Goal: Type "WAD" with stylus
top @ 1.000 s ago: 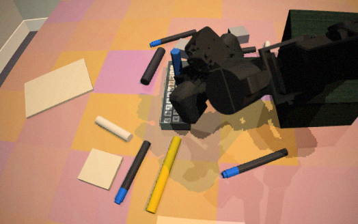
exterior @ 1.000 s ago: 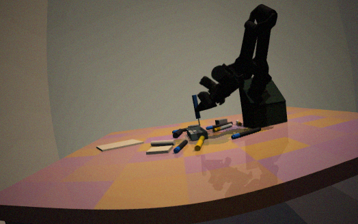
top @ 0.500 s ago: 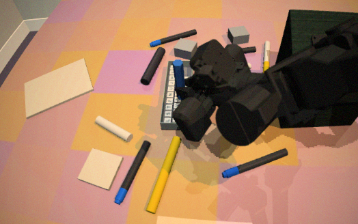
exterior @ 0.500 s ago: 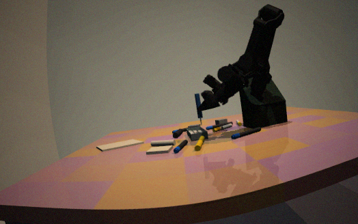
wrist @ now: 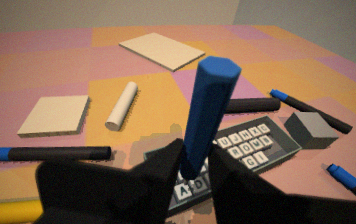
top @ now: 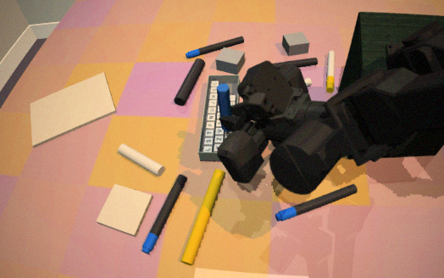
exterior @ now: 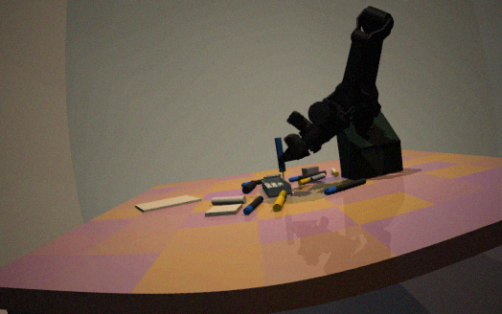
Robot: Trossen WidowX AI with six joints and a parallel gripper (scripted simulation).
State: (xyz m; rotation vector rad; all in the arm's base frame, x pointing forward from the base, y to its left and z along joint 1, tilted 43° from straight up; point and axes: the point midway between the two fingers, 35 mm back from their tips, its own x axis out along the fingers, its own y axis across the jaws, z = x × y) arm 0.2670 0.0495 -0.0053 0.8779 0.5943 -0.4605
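Now: the yellow marker 40 mm ahead of my gripper tip, 130 mm to the left of it and 80 mm below it. Round my gripper tip: black cylinder 70 mm ahead, 170 mm to the right, 80 mm below; stylus 20 mm below; white cylinder 150 mm ahead, 20 mm to the left, 80 mm below.
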